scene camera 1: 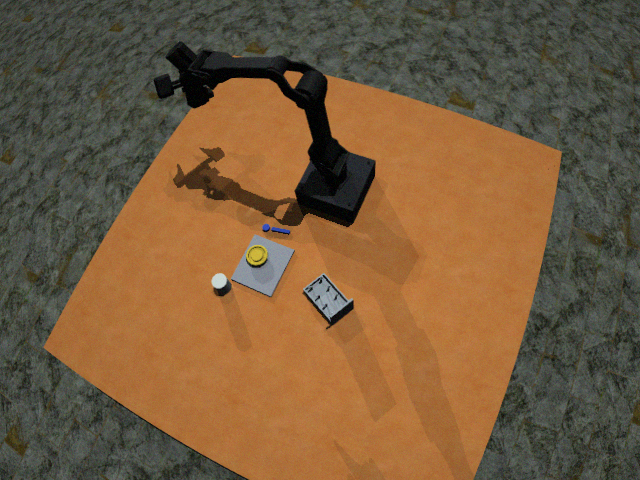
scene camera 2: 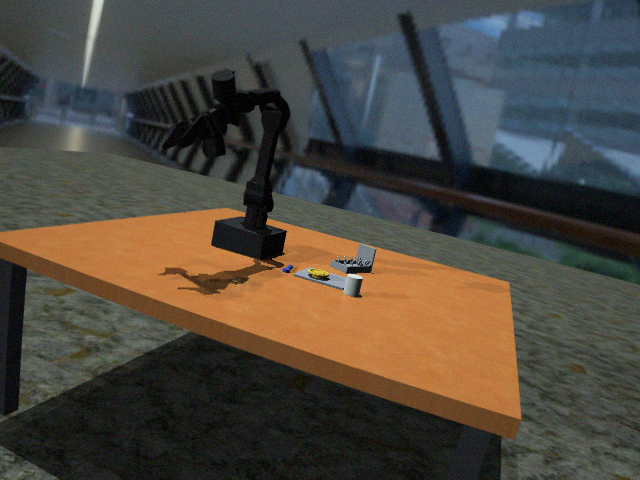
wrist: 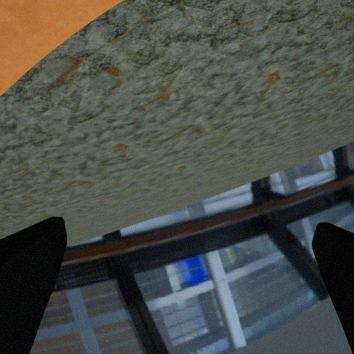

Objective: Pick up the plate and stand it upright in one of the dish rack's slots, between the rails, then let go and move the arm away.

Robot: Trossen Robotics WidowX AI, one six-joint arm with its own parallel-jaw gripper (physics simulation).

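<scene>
The yellow plate [scene camera 1: 256, 255] [scene camera 2: 318, 273] lies flat on a thin grey square board [scene camera 1: 271, 286] [scene camera 2: 336, 282]. The small grey dish rack [scene camera 1: 343, 311] [scene camera 2: 367, 256] stands apart from the board, with a raised panel at one end and short rails in rows. No plate shows between its rails. My gripper [wrist: 194, 235] is open and empty, its two black fingers wide apart in the wrist view. It is held high above the table, near the table's edge and well away from the plate and the rack. Plate and rack do not show in the wrist view.
A white cylinder [scene camera 1: 219, 282] [scene camera 2: 353, 285] stands beside the board, across from the rack. A blue spoon-like object [scene camera 1: 280, 230] [scene camera 2: 287, 268] lies between the board and the black arm base [scene camera 1: 336, 191] [scene camera 2: 248, 239]. All stand on the orange table [scene camera 1: 155, 330] [scene camera 2: 413, 330].
</scene>
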